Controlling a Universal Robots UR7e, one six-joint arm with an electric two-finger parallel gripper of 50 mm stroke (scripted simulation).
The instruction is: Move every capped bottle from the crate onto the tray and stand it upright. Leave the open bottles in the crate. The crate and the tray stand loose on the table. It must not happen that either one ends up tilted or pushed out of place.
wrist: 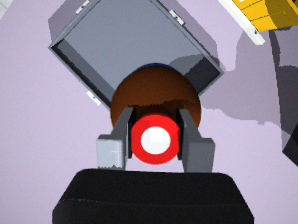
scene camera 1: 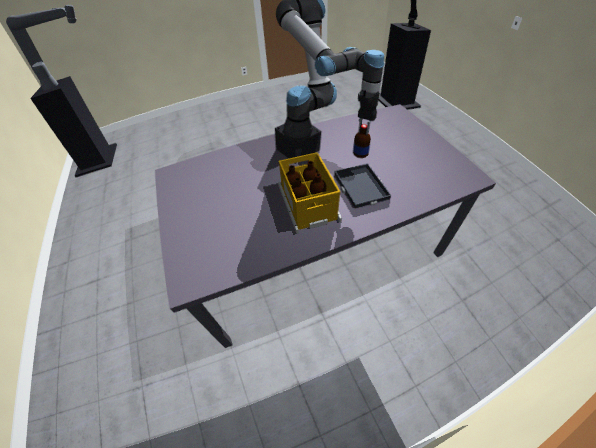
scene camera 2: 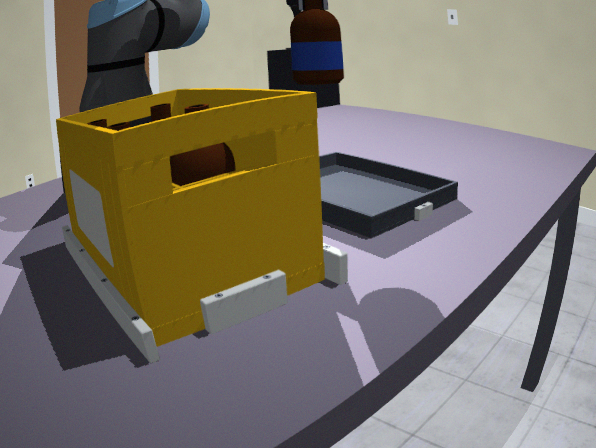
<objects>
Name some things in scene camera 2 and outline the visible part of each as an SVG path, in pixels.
A dark tray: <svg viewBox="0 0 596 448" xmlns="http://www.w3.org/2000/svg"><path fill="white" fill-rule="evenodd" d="M320 156L322 221L369 238L376 237L413 220L415 207L430 202L433 203L433 210L457 199L458 182L340 152Z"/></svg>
A yellow crate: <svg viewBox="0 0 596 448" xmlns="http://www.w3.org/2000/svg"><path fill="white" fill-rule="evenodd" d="M316 92L230 88L177 89L56 119L61 167L72 232L119 293L153 330L157 347L205 329L200 299L277 270L286 273L287 296L325 279ZM231 149L235 159L236 171L183 186L172 183L169 156L223 142ZM209 104L209 109L185 114L185 107ZM171 104L170 118L119 131L87 124L100 119L107 119L107 126L151 116L151 106L164 103Z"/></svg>
</objects>
